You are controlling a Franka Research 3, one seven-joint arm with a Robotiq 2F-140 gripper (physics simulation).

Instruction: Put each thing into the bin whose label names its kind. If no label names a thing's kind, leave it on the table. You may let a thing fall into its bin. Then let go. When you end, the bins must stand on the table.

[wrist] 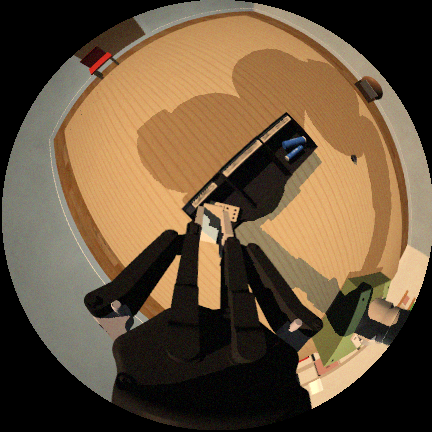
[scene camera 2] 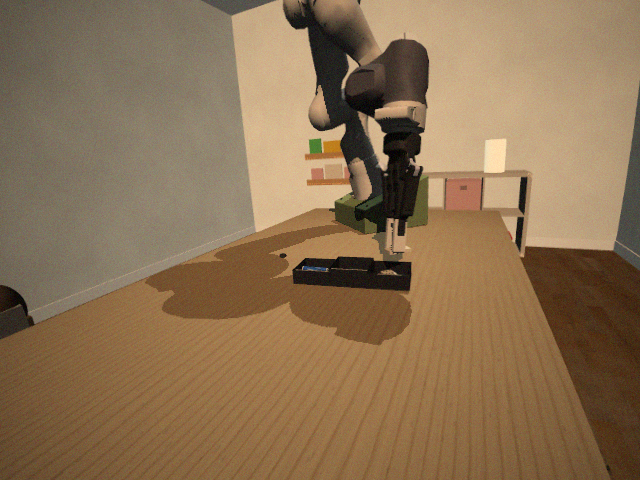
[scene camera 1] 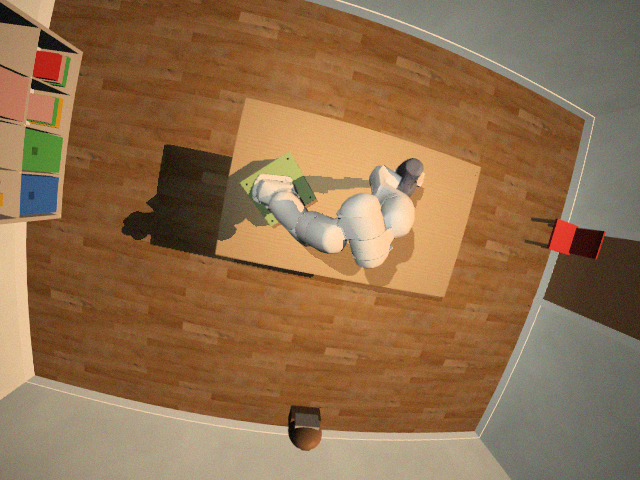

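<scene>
A black three-compartment bin tray (scene camera 2: 351,280) (wrist: 240,191) stands on the table. Its labels are too small to read. Two blue batteries (wrist: 294,143) (scene camera 2: 315,268) lie in the compartment at one end, farthest from the fingers. A pale tile with dark dots (wrist: 232,213) lies in the opposite end compartment, partly hidden by a finger. My gripper (wrist: 210,217) (scene camera 2: 396,242) is shut on a pale block (wrist: 209,234) with a dark side, above that end of the tray. A small dark thing (wrist: 353,159) (scene camera 2: 282,255) lies on the table. In scene camera 1 the arm hides the tray and fingers.
A green wedge-shaped base (scene camera 1: 281,166) (scene camera 2: 417,206) (wrist: 332,345) stands at the far end of the table (scene camera 1: 320,129), under the arm's foot. A shelf unit (scene camera 2: 526,217) stands beyond the table. A red chair (scene camera 1: 563,236) (wrist: 100,64) is off to one side.
</scene>
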